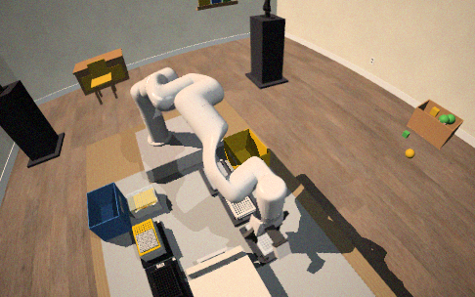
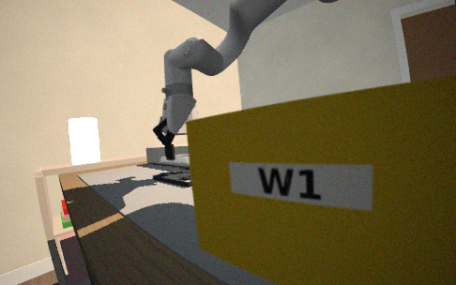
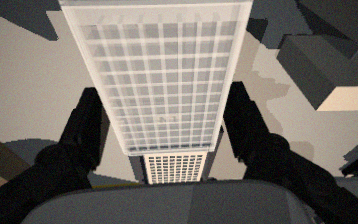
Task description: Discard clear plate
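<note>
The yellow bin W1 is 36 cm behind my hand, 10 cm to the left of it and 3 cm below it. From my hand the other things lie so: clear plate (1 cm below); black plate (2 cm ahead, 38 cm to the right, 5 cm below); white plate (18 cm behind, 2 cm to the right, 5 cm below).
</note>
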